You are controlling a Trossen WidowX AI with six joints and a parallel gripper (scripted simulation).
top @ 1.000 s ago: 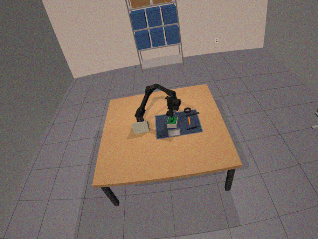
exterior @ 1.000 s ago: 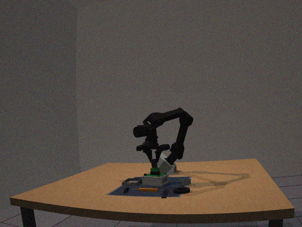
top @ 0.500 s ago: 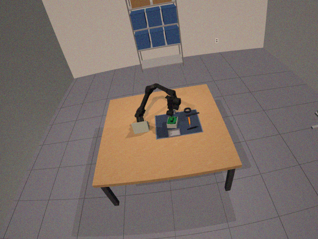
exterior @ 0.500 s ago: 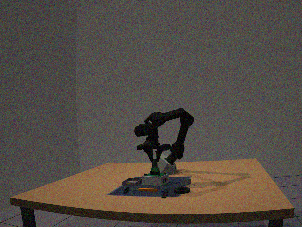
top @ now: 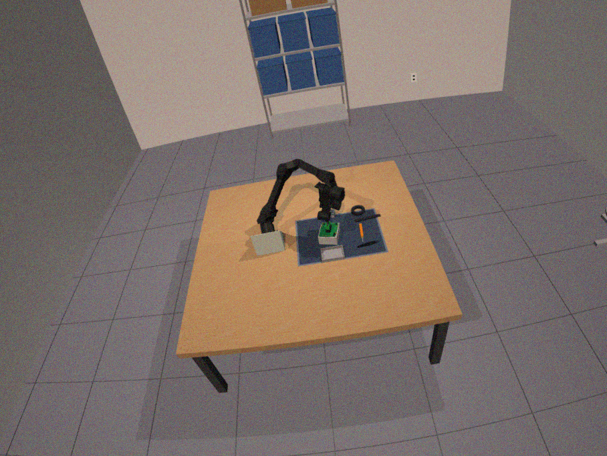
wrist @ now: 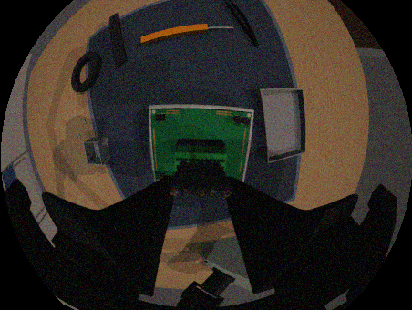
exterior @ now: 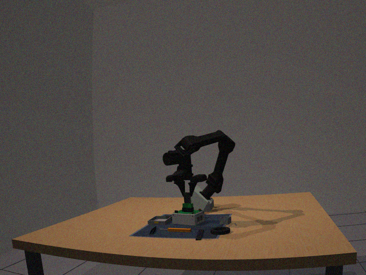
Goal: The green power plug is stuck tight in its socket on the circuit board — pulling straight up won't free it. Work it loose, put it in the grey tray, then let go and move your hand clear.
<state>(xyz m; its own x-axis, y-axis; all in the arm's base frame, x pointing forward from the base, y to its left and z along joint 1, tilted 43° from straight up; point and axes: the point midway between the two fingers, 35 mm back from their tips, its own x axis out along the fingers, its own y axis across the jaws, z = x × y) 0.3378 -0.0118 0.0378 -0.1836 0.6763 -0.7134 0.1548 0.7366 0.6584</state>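
Now: gripper tip 40 mm above the green power plug. From my gripper tip the other things lie so: dark blue mat 130 mm below, 50 mm ahead; grey tray 140 mm to the right, 120 mm below, 10 mm ahead; orange screwdriver 170 mm ahead, 120 mm below, 20 mm to the left.
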